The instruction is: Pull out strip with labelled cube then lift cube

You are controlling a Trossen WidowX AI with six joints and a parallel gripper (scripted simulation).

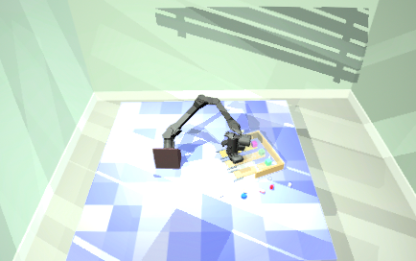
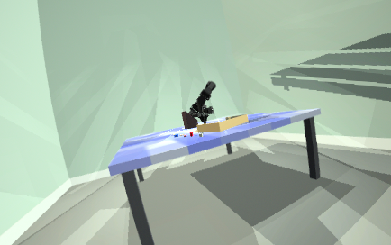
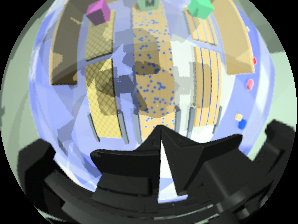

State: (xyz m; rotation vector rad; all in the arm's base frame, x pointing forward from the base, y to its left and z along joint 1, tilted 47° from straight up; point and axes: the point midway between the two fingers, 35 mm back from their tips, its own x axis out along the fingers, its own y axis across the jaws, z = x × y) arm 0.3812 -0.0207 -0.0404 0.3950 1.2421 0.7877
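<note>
My gripper tip is now 200 mm short of the labelled cube, 70 mm to the right of it and 10 mm above it. The rest, counted from my gripper tip: magenta cube: 170 mm ahead, 140 mm to the left, 10 mm below; green cube: 220 mm ahead, 20 mm to the right, 10 mm below.
</note>
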